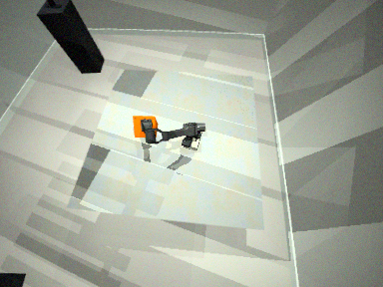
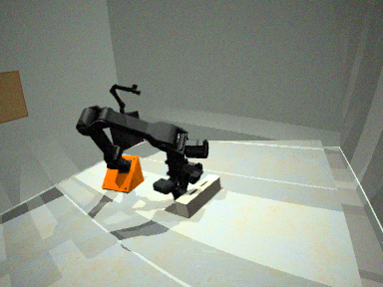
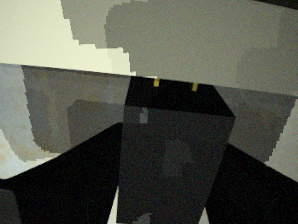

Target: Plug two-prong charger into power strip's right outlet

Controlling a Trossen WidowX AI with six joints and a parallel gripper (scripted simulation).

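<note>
Right now my gripper tip is 20 mm short of the two-prong charger, 10 mm to the left of it and 10 mm below it.
</note>
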